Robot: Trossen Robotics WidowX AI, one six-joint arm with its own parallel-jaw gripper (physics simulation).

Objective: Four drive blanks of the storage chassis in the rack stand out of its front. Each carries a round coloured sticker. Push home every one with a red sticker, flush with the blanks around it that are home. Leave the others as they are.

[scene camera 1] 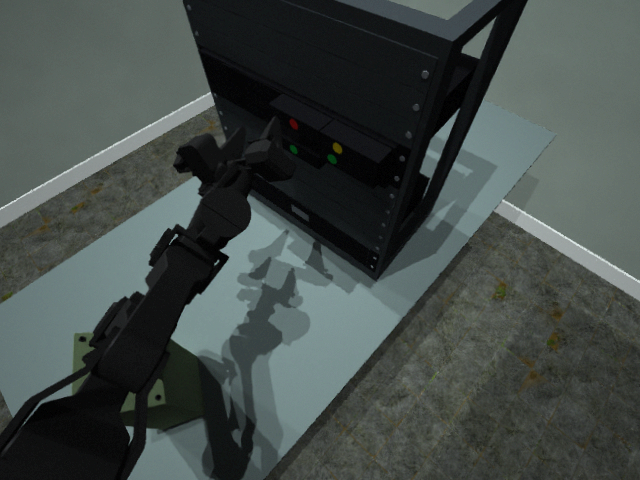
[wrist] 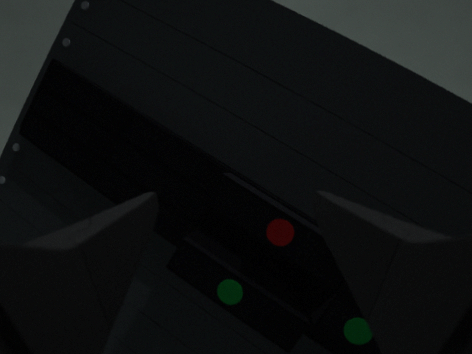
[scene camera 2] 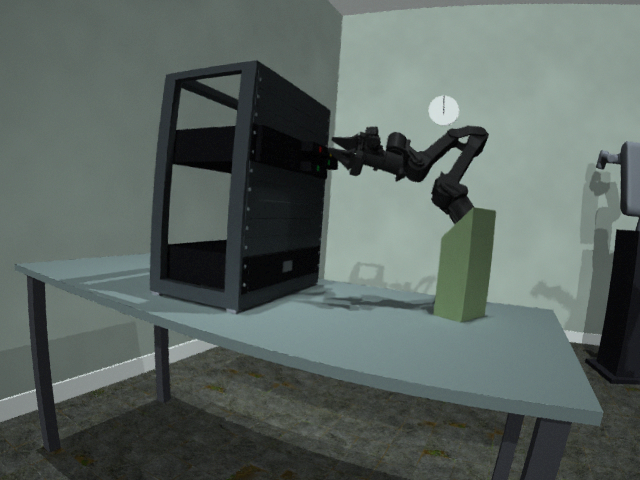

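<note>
The dark chassis [scene camera 1: 235, 85] [scene camera 2: 279, 144] [wrist: 115, 135] crosses the upper part of the rack [scene camera 1: 457, 31] [scene camera 2: 237, 206]. Its protruding blanks stand in two rows. The red-stickered blank [scene camera 1: 293, 124] [scene camera 2: 320, 149] [wrist: 280, 232] is upper left, still well out. The yellow-stickered blank [scene camera 1: 337, 147] [scene camera 2: 330, 154] is upper right. Green-stickered blanks are below: one [scene camera 1: 293, 149] [scene camera 2: 317, 168] [wrist: 230, 292] lower left, one [scene camera 1: 331, 158] [scene camera 2: 328, 162] [wrist: 357, 331] lower right. My gripper [scene camera 1: 258, 125] [scene camera 2: 332, 144] [wrist: 236, 199] is open and empty before the chassis. In the wrist view, red shows between the fingers, nearer the right one. Contact is unclear.
The rack stands on the pale table [scene camera 1: 330, 335] [scene camera 2: 361, 341]. Plain dark panels lie above and below the chassis. My arm is mounted on a green pedestal [scene camera 1: 183, 392] [scene camera 2: 478, 258] in front of the rack. A light grey machine [scene camera 2: 629, 178] stands beyond the table at far right.
</note>
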